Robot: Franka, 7 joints.
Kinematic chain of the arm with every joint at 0, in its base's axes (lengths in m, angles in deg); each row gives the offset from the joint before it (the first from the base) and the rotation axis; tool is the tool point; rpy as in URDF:
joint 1: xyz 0 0 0.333 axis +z
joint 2: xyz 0 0 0 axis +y
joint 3: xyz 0 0 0.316 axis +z
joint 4: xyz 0.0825 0 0 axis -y
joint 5: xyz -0.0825 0 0.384 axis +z
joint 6: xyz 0 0 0 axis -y
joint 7: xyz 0.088 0 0 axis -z
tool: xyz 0 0 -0.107 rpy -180 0 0
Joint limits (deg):
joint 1: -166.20..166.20
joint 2: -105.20..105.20
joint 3: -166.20..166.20
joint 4: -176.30..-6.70
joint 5: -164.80..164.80
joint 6: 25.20..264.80
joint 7: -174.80..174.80
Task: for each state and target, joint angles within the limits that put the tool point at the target. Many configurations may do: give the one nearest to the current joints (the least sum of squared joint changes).
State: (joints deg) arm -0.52 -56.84 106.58 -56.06 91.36 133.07 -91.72
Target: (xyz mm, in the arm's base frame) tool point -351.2 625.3 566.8
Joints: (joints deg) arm -6.89 -49.74 97.74 -81.54 90.25 133.70 -91.72
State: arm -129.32 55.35 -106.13 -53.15 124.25 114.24 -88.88
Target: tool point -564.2 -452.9 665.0
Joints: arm -100.59 61.02 -103.15 -64.29 118.14 97.50 -88.88
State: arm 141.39 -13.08 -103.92 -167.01 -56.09 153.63 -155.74
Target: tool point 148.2 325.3 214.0
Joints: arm 143.70 -19.87 -91.99 -161.47 -57.27 160.90 -155.74
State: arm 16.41 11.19 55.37 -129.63 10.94 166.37 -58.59
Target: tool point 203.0 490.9 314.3
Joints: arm 14.77 9.58 54.09 -137.35 11.28 165.12 -58.59
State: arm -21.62 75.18 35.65 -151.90 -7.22 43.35 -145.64
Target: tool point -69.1 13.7 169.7
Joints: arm -13.59 88.69 16.66 -162.85 -20.83 54.64 -145.64
